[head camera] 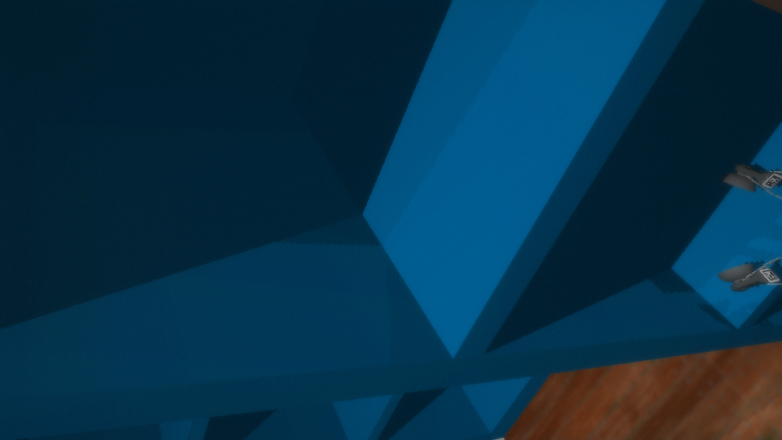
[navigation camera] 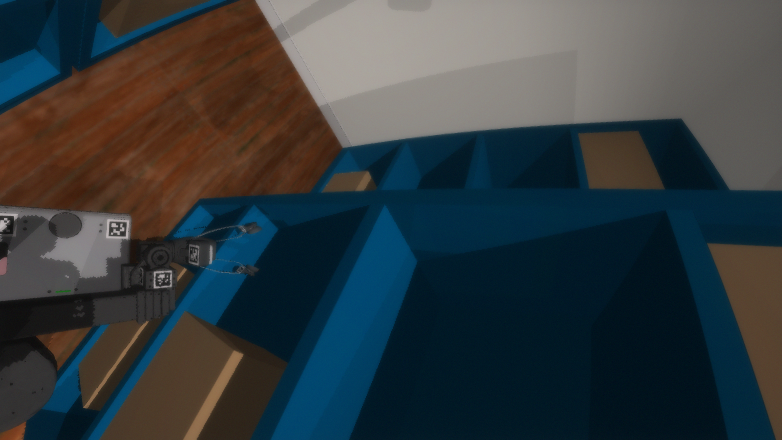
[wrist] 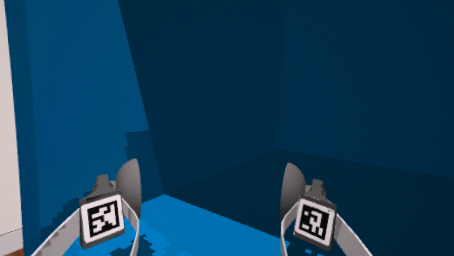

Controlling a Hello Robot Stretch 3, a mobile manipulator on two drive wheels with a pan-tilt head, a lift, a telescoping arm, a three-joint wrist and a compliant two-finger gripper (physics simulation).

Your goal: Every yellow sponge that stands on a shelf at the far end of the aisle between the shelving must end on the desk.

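Where they show: gripper, between the fingertips: (head camera: 721,227) (navigation camera: 259,249) (wrist: 212,180); robot's base, origin of its link: (navigation camera: 67,224).
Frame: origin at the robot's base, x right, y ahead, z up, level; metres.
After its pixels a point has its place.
Note:
My gripper (head camera: 739,227) @(z 0.586, x 0.420, y -0.019 m) (navigation camera: 251,249) @(z 0.586, x 0.420, y -0.019 m) (wrist: 212,180) @(z 0.586, x 0.420, y -0.019 m) is open, its two fingertips well apart, with nothing between them. It is at the open front of a low compartment in the blue shelving (head camera: 492,164) @(z 0.991, x 0.385, y -0.050 m) (navigation camera: 349,306) @(z 0.991, x 0.335, y -0.066 m) (wrist: 75,75) @(z 0.661, x 0.443, y 0.091 m), near the end panel. In the wrist view, the part of this compartment that shows holds no sponge. Its far corner is dark. No yellow sponge shows in the head or navigation view, and the desk does not show in any of the three views.
Cardboard boxes (navigation camera: 180,377) @(z 0.692, x 0.176, y -0.262 m) (navigation camera: 620,158) @(z 1.600, x 1.232, y 0.407 m) stand in several shelf compartments. A second blue shelving unit stands beyond the first, beside a pale wall (navigation camera: 464,82) @(z 0.939, x 1.151, y 0.799 m). More shelving (navigation camera: 32,71) @(z 0.077, x -0.130, y 0.446 m) is across the wooden floor (navigation camera: 191,109) @(z 0.000, x 0.353, y 0.520 m) (head camera: 656,394) @(z 0.001, x 0.864, y 0.363 m). My base (navigation camera: 98,257) @(z 0.160, x 0.083, y -0.092 m) is close to the near shelving.

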